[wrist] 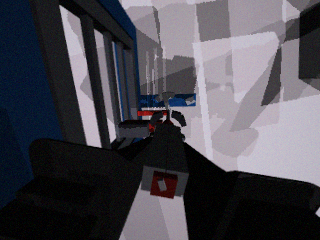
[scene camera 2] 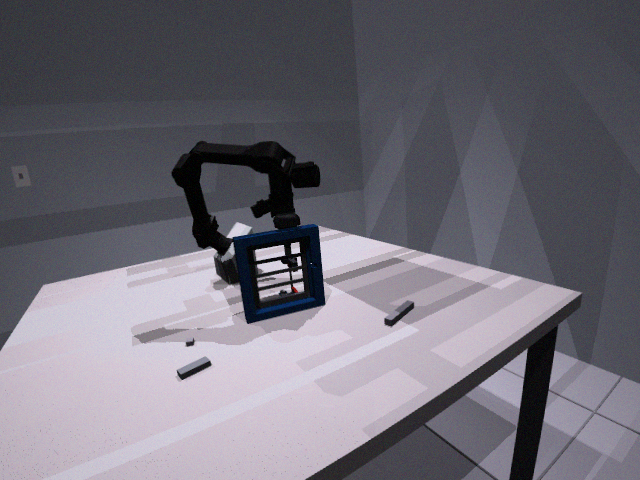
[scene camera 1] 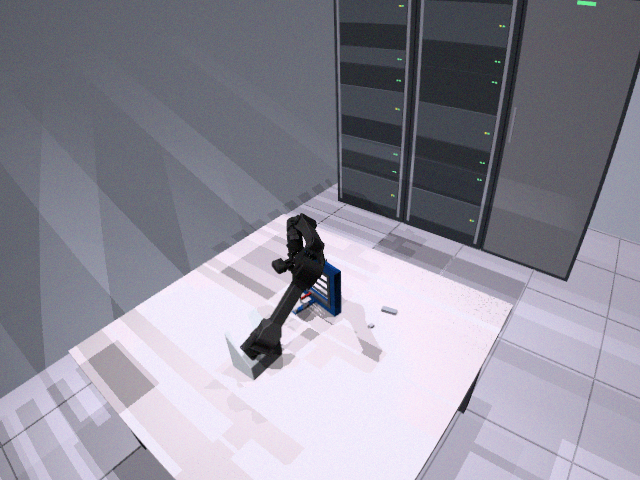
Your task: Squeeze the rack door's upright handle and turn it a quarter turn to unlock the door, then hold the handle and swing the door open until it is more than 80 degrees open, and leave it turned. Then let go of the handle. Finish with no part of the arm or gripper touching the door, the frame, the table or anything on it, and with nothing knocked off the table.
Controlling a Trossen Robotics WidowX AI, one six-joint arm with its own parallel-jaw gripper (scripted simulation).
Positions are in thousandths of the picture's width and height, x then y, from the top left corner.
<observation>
In view: the gripper (scene camera 2: 449,514) and a blue rack frame (scene camera 2: 485,486).
The gripper is seen too in the wrist view (wrist: 520,602). The blue rack frame is seen too in the wrist view (wrist: 111,481) and in scene camera 1 (scene camera 1: 524,572).
</observation>
